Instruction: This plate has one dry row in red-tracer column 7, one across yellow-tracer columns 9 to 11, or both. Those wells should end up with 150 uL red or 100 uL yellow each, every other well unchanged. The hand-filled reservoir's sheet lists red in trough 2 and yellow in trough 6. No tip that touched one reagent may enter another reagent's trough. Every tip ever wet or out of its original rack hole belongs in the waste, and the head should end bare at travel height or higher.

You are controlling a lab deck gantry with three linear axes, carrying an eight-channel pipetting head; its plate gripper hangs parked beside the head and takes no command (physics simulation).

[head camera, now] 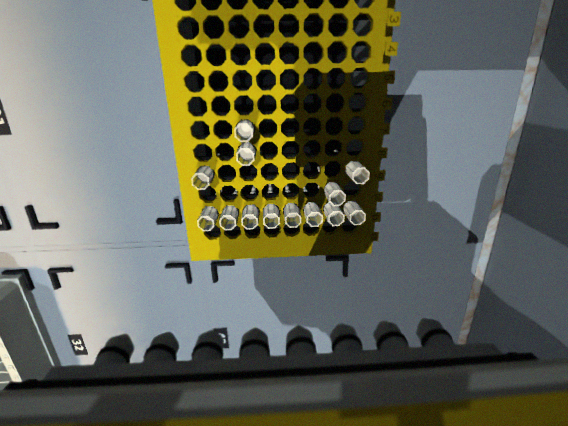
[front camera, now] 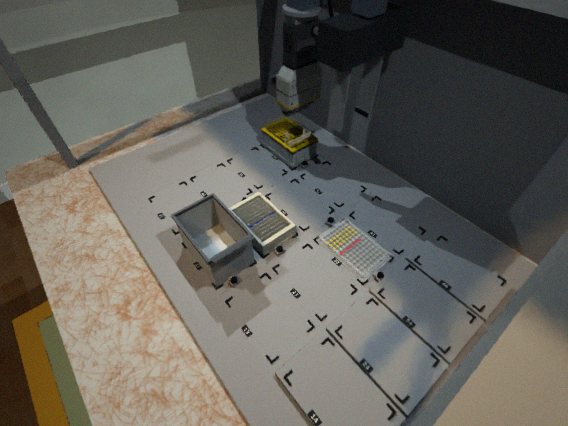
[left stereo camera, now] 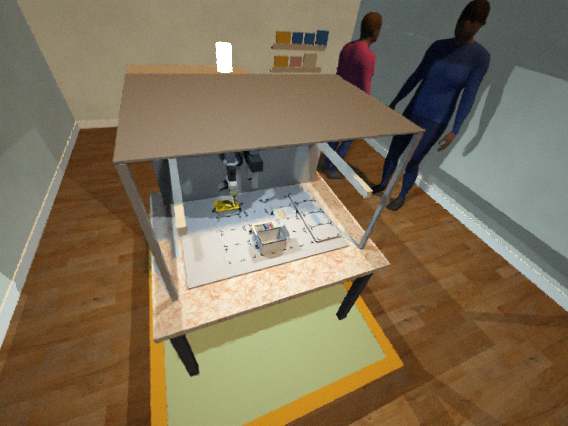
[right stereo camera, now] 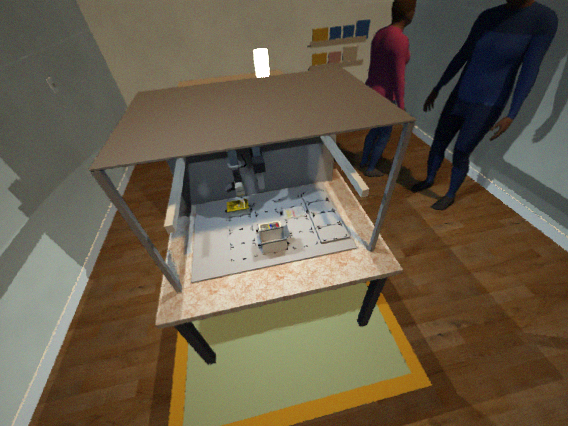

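Note:
The pipetting head (front camera: 298,91) (head camera: 280,372) hangs high near the tip rack (front camera: 295,156) (head camera: 175,150) (left stereo camera: 226,205) (right stereo camera: 237,206). Its eight dark channels show no tips. The yellow rack holds a full line of eight tips (head camera: 271,218) at column 11 and several scattered tips nearer its middle. The well plate (front camera: 376,256) (left stereo camera: 285,213) (right stereo camera: 295,213) shows yellow wells (front camera: 342,237) and a red line (front camera: 350,246); dry wells cannot be made out. The reservoir (front camera: 292,227) shows a blue trough (front camera: 261,219) in the front view. The parked plate gripper's fingers cannot be made out.
The open grey waste bin (front camera: 231,264) (left stereo camera: 272,246) (right stereo camera: 273,244) stands directly beside the reservoir, with pale contents in the front view. Slot markers and low rails cover the deck. Two people (left stereo camera: 356,62) (left stereo camera: 434,80) stand beyond the frame.

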